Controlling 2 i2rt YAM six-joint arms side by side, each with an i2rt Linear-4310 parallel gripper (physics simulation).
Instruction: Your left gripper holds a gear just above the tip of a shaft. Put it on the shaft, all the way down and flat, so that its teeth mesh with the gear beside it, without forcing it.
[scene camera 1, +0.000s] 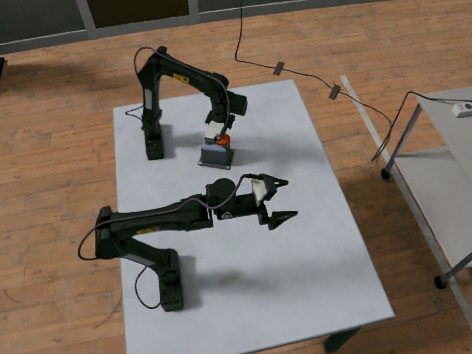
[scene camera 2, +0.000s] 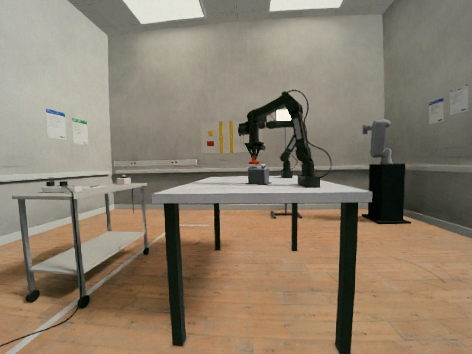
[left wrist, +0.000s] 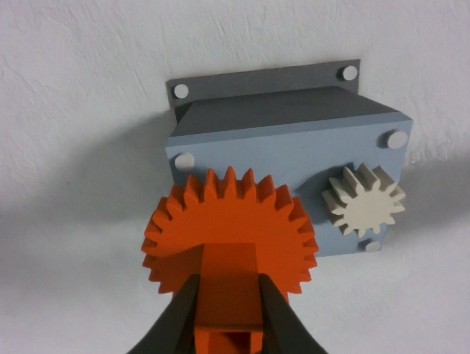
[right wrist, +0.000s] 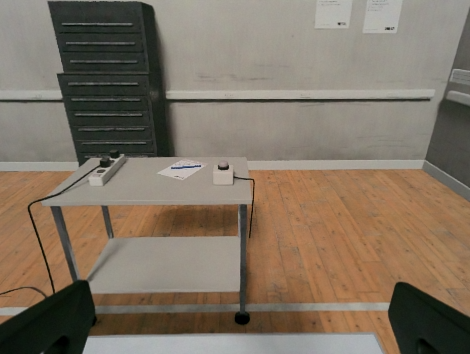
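Pixels of known places: left gripper, fingertip midpoint: (scene camera 2: 254, 159) (left wrist: 229, 288); right gripper, fingertip midpoint: (scene camera 1: 293, 197) (right wrist: 241, 295); left arm's base at its link origin: (scene camera 1: 152, 136) (scene camera 2: 307, 177); right arm's base at its link origin: (scene camera 1: 168, 277) (scene camera 2: 286, 171).
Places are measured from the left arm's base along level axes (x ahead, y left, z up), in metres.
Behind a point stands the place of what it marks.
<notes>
My left gripper (scene camera 1: 217, 138) @(x 0.282, y -0.154, z 0.110 m) (scene camera 2: 255, 152) @(x 0.282, y -0.154, z 0.110 m) (left wrist: 229, 288) @(x 0.282, y -0.154, z 0.110 m) is shut on the raised orange hub of the large orange gear (scene camera 1: 223, 141) @(x 0.286, y -0.173, z 0.096 m) (scene camera 2: 254, 161) @(x 0.280, y -0.120, z 0.095 m) (left wrist: 230, 220) @(x 0.273, y -0.169, z 0.097 m). The gear is held over the blue-grey housing (scene camera 1: 215, 154) @(x 0.249, y -0.181, z 0.032 m) (scene camera 2: 258, 175) @(x 0.258, y -0.102, z 0.012 m) (left wrist: 280, 145), with a small gap under it in scene camera 2. A small beige gear (left wrist: 369, 210) @(x 0.226, y -0.134, z 0.076 m) stands on the housing, to the right of the orange gear in the left wrist view; their teeth show apart there. The shaft is hidden beneath the orange gear. My right gripper (scene camera 1: 292, 198) @(x 0.398, y -0.657, z 0.411 m) (right wrist: 241, 295) @(x 0.398, y -0.657, z 0.411 m) is open and empty, away from the housing.
The housing's dark base plate (left wrist: 260, 82) @(x 0.241, y -0.186, z -0.036 m) sits on the white table (scene camera 1: 300, 275) @(x 0.460, y -0.720, z -0.040 m) (scene camera 2: 210, 196) @(x 0.460, y 0.268, z -0.052 m). Light round pegs stand on the housing's corners. The right arm (scene camera 1: 160, 217) @(x 0.052, y -0.666, z 0.443 m) reaches over the table, below the housing in scene camera 1. A grey cart (scene camera 2: 100, 190) (right wrist: 140, 195) stands beyond the table.
</notes>
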